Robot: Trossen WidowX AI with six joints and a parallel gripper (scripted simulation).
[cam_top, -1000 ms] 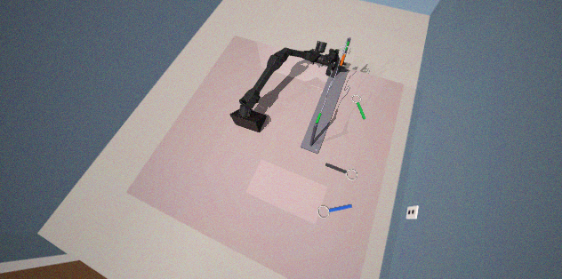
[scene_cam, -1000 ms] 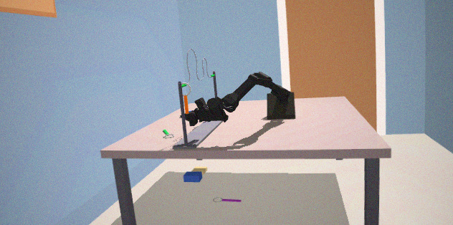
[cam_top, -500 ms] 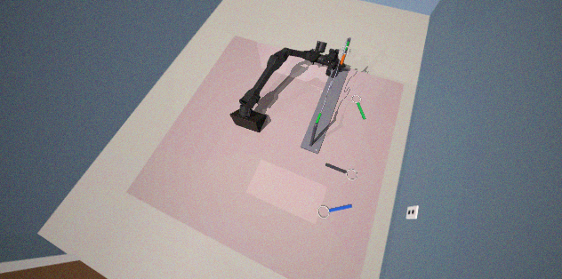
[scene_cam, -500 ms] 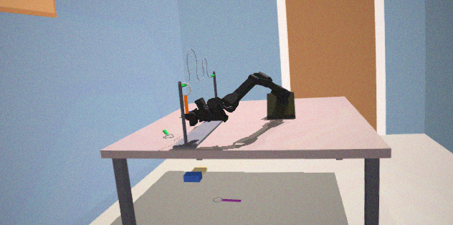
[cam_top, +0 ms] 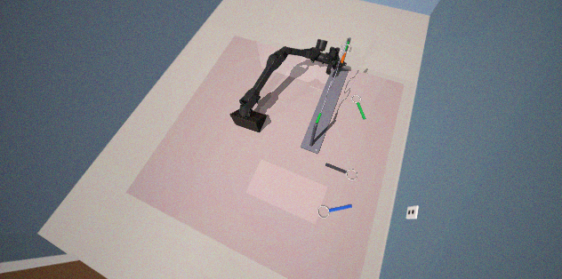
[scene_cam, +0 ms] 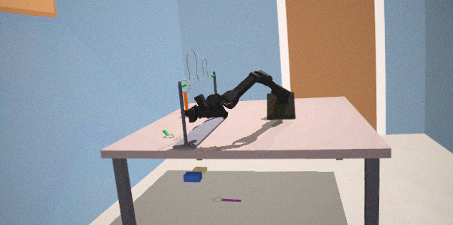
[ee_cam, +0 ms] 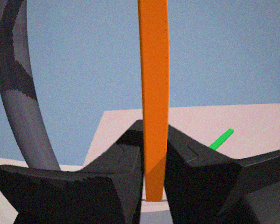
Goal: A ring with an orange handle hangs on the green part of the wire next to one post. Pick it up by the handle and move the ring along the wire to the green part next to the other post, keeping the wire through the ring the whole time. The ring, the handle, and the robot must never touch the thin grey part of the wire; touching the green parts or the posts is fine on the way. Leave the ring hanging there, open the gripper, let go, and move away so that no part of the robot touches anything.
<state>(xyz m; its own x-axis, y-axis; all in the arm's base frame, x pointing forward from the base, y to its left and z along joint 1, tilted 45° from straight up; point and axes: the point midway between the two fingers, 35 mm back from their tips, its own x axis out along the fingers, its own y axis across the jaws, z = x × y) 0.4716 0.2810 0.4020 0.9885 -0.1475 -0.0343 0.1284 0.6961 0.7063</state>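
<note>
Right now my gripper tip is 3 cm past the orange-handled ring and 8 cm below it. From my gripper tip the other things lie so: green-handled ring: 14 cm ahead, 17 cm to the right, 15 cm below; purple-handled ring: 11 cm behind, 37 cm to the right, 65 cm below; dark-handled ring: 12 cm ahead, 62 cm to the right, 15 cm below.
</note>
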